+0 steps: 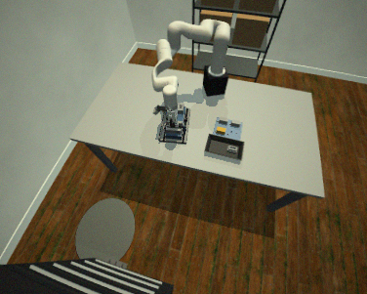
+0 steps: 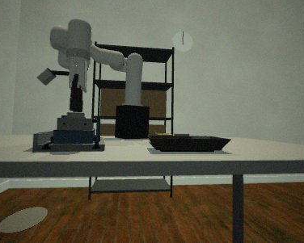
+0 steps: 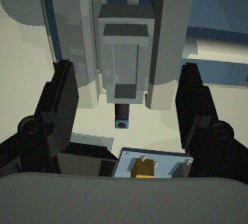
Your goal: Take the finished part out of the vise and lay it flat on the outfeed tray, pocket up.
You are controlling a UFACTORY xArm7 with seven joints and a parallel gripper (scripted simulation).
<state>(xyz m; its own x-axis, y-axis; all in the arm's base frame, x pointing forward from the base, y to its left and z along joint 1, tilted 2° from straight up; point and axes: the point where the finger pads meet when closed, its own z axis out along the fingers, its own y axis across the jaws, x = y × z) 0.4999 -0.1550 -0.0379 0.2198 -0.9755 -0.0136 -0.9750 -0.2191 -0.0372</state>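
The vise is 10 cm below my hand, 6 cm behind it and 1 cm to the right of it. Also, from my hand: blue plate: 35 cm to the left, 14 cm behind, 13 cm below; then yellow block: 31 cm to the left, 11 cm below, 10 cm behind.
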